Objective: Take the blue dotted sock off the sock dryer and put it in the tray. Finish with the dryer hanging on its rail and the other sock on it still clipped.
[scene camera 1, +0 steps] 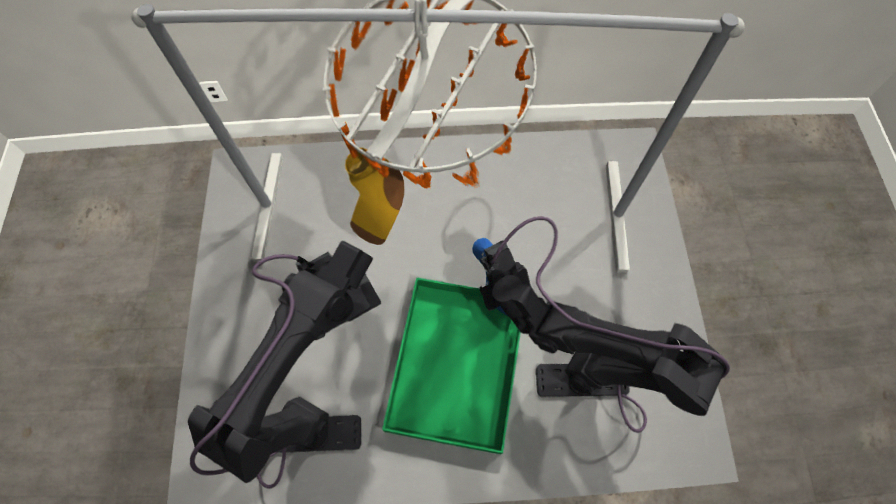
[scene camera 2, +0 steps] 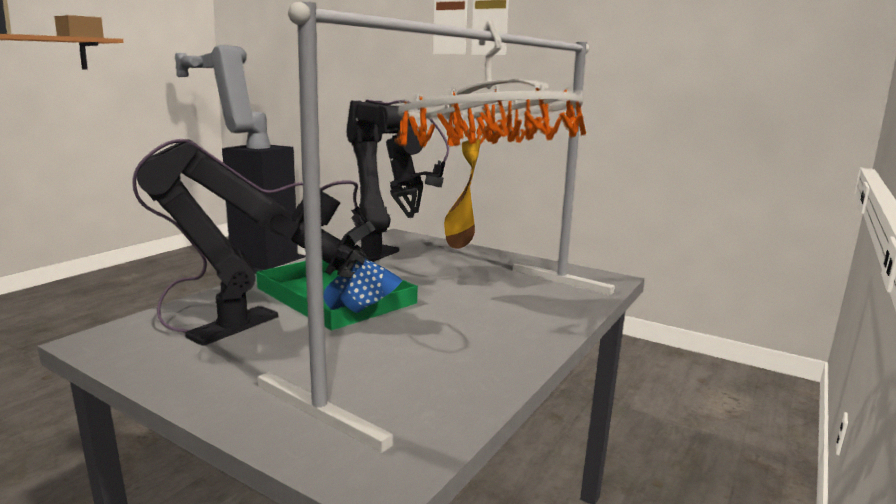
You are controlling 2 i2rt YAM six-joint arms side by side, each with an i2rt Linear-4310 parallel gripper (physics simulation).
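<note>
The blue dotted sock (scene camera 1: pixel 482 248) (scene camera 2: pixel 369 285) is off the dryer and hangs over the far corner of the green tray (scene camera 1: pixel 444 376) (scene camera 2: pixel 285 294). My right gripper (scene camera 2: pixel 354 266) is shut on it at that corner; in scene camera 1 the wrist hides its fingers and much of the sock. My left gripper (scene camera 2: pixel 408 203) is open and empty, above the table short of the yellow-brown sock (scene camera 1: pixel 375 206) (scene camera 2: pixel 460 219). That sock hangs clipped from the dryer (scene camera 1: pixel 419 168) (scene camera 2: pixel 476 98), whose hook is on the rail (scene camera 1: pixel 281 16) (scene camera 2: pixel 407 26).
Orange clips hang all round the dryer ring and along its bars. Grey posts (scene camera 1: pixel 209 119) (scene camera 2: pixel 311 206) on white feet (scene camera 1: pixel 617 219) (scene camera 2: pixel 350 423) carry the rail on both sides. A grey arm (scene camera 2: pixel 231 87) stands on a black pedestal (scene camera 2: pixel 260 206) behind the table.
</note>
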